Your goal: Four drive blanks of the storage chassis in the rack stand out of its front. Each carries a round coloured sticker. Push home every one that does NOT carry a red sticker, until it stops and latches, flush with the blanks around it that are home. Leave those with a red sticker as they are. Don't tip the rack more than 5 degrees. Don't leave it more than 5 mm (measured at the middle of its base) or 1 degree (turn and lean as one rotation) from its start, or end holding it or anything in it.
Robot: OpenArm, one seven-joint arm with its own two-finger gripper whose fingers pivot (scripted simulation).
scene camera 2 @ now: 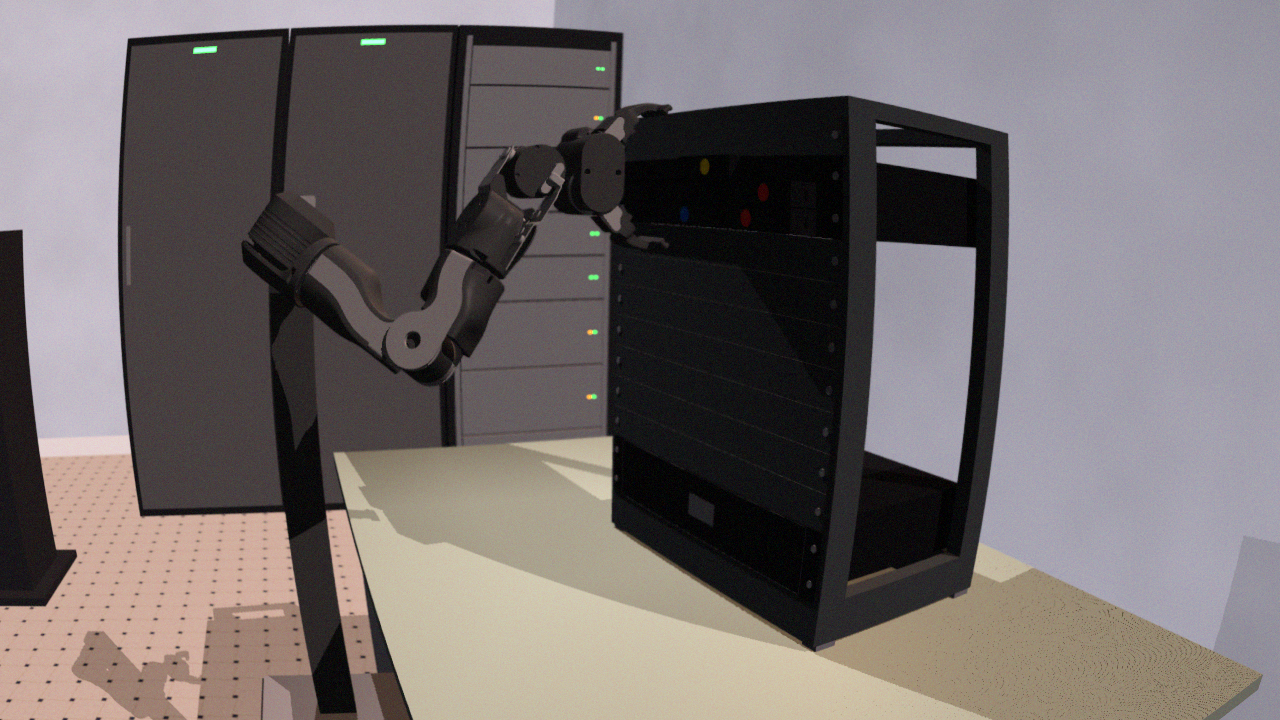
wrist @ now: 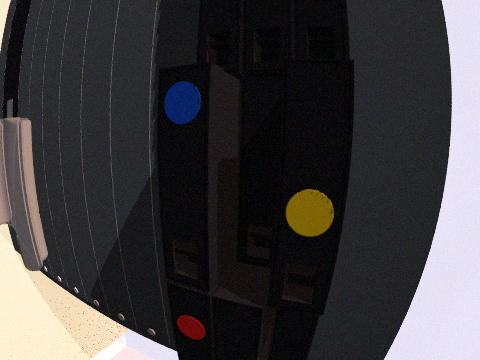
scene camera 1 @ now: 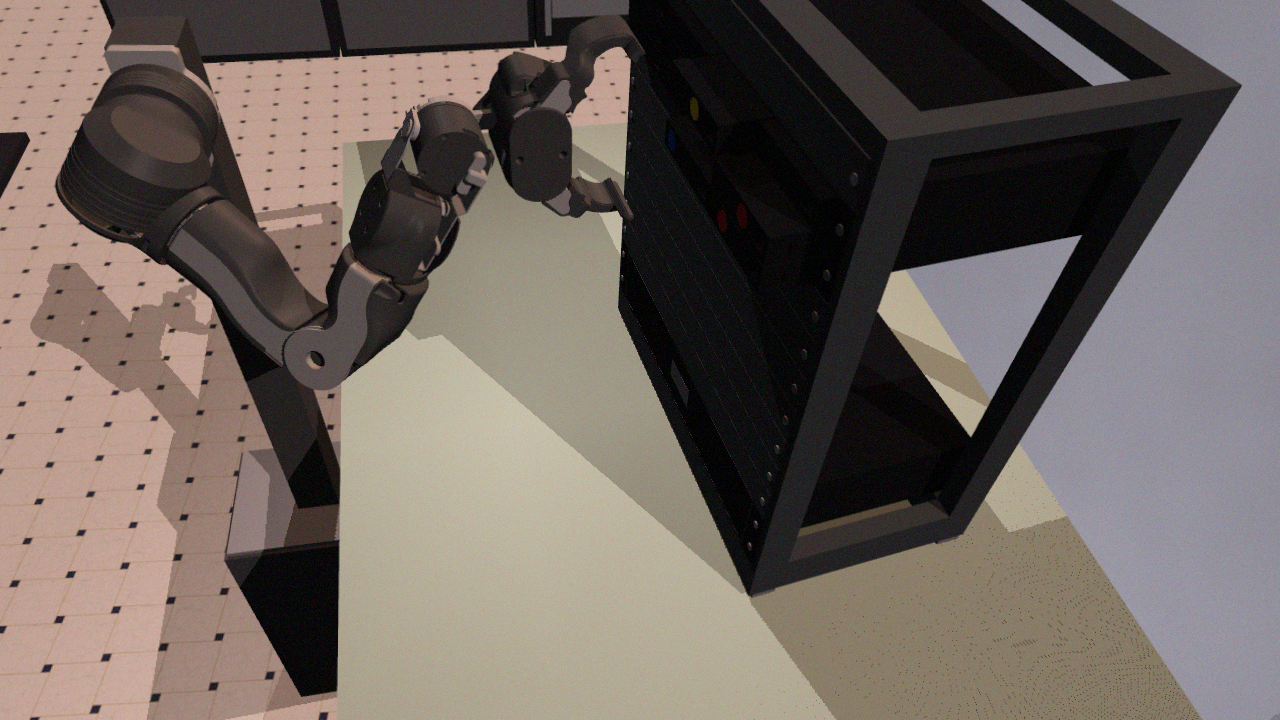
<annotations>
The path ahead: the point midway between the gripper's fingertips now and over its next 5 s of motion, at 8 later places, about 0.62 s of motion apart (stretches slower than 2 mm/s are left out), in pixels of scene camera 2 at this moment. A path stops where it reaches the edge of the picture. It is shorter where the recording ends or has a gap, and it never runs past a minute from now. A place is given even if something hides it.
The gripper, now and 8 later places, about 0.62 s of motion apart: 659, 175; 713, 191; 736, 191; 738, 188; 668, 203; 655, 213; 695, 214; 701, 215; 711, 215
</annotations>
